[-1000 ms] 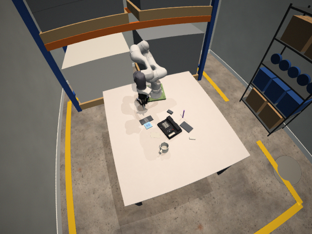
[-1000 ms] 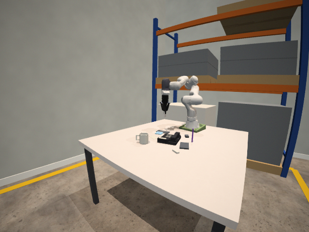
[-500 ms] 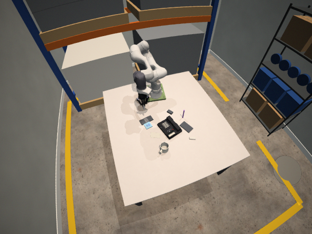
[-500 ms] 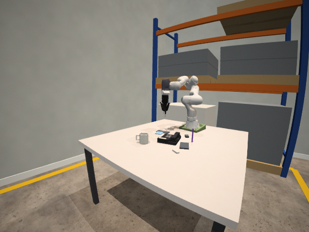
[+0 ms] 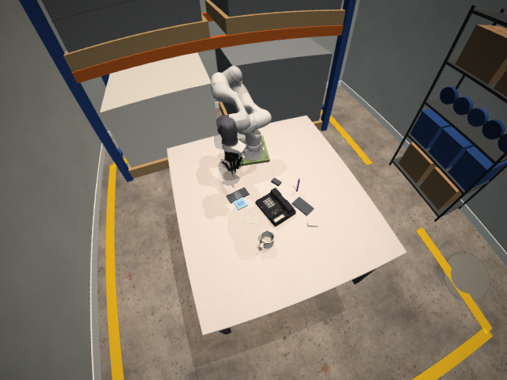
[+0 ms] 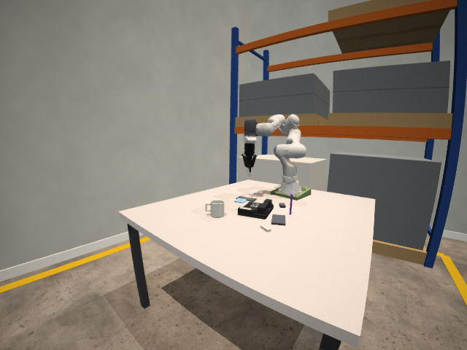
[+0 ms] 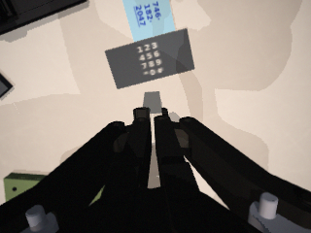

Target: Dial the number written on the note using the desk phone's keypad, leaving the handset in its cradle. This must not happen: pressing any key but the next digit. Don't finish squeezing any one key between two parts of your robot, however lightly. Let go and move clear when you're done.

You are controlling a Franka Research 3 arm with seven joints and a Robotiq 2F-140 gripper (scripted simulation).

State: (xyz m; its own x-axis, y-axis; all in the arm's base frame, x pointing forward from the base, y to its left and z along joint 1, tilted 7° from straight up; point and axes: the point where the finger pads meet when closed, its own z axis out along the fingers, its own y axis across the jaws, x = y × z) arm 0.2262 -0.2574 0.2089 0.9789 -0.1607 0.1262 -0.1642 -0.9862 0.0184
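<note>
The handset is 230 mm ahead of my hand, 220 mm to the left of it and 160 mm below it. From my hand the other things lie so: mug (430 mm ahead, 170 mm below); then purple pen (370 mm to the left, 190 mm ahead, 140 mm below); then note (240 mm ahead, 200 mm below).
</note>
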